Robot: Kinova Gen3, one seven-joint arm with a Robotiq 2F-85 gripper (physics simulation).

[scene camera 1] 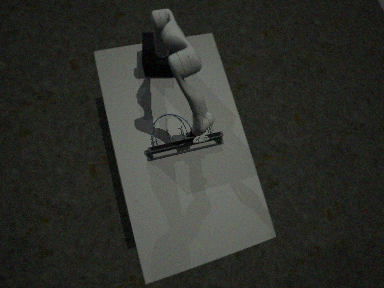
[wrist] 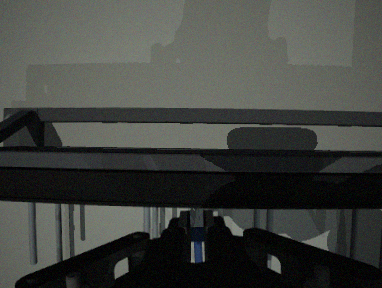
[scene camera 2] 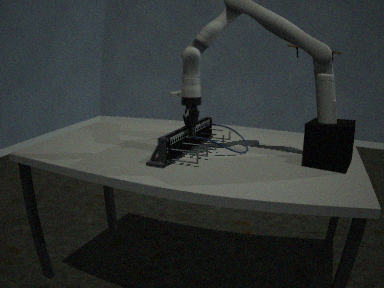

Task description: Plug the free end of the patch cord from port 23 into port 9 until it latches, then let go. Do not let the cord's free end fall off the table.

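Seen in the pictures: gripper, between the fingertips: (wrist: 197,223) (scene camera 2: 191,137); arm's base, origin of its link: (scene camera 1: 162,51) (scene camera 2: 327,122).
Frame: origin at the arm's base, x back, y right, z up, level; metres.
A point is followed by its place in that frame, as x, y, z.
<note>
The dark patch panel (scene camera 1: 172,145) @[-0.599, 0.057, -0.077] (scene camera 2: 172,141) @[-0.574, -0.227, -0.095] (wrist: 100,186) @[-0.587, -0.155, -0.077] stands upright on the table. The blue patch cord (scene camera 1: 170,115) @[-0.370, 0.019, -0.168] (scene camera 2: 247,145) @[-0.374, 0.088, -0.159] (wrist: 198,253) @[-0.536, -0.092, -0.101] arcs behind it, one end running to the panel's far end from my gripper in scene camera 1. My gripper (scene camera 1: 192,134) @[-0.557, -0.094, -0.104] (scene camera 2: 191,134) @[-0.557, -0.094, -0.104] (wrist: 197,223) @[-0.557, -0.094, -0.104] points down close behind the panel, shut on the cord's free-end plug (wrist: 198,233) @[-0.551, -0.093, -0.100], which has a blue boot and a clear front. The plug's front meets the panel's lower edge in the wrist view; whether it sits in a port is hidden. Port numbers are unreadable.
Several thin grey cable-support rods (scene camera 2: 197,159) @[-0.473, -0.236, -0.146] (wrist: 33,232) @[-0.534, -0.233, -0.120] stick out behind the panel, on both sides of the gripper. The panel's stand has a long front rail (wrist: 125,115) @[-0.640, -0.168, -0.163]. The black base block (scene camera 1: 157,68) @[-0.077, 0.048, -0.061] (scene camera 2: 328,145) @[0.013, -0.090, -0.075] stands farther back on the table (scene camera 1: 220,215) @[-1.109, -0.161, -0.175] (scene camera 2: 250,182) @[-0.254, -0.318, -0.175].
</note>
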